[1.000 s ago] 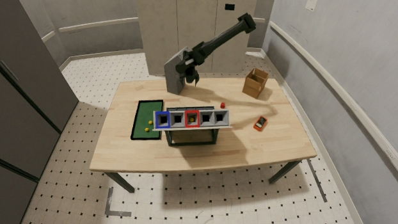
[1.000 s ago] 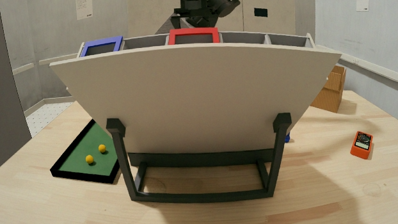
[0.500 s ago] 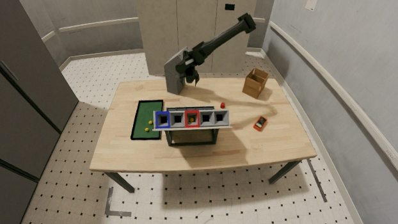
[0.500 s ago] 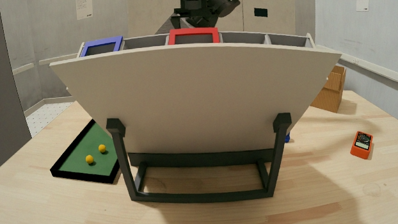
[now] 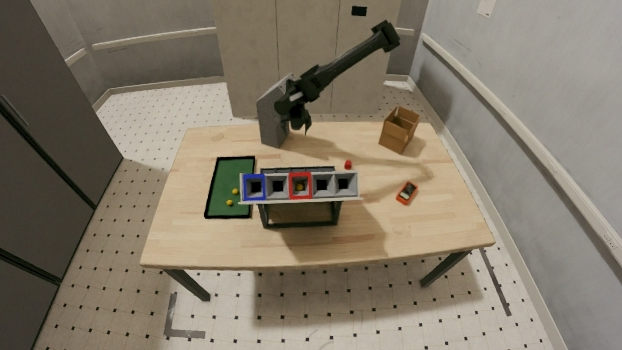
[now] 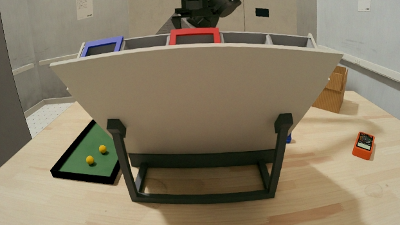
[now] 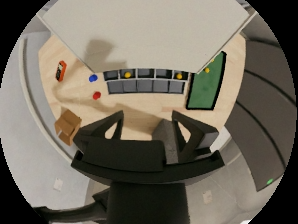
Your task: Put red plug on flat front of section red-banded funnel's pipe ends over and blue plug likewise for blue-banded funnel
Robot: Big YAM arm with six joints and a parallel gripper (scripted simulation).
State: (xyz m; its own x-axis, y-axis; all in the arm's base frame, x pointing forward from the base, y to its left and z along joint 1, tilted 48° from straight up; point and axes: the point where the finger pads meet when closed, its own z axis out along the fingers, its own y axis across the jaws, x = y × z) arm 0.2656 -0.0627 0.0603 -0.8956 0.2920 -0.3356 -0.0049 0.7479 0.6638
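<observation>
My hand is 32 cm to the left of the green tray, 30 cm above it and 2 cm short of it. From my hand the other things lie so: stand leg (26 cm ahead, 21 cm below, 15 cm to the right); pale cover (14 cm ahead, 10 cm below, 1 cm to the left); blue plug (29 cm below, 27 cm to the left, 2 cm ahead).
</observation>
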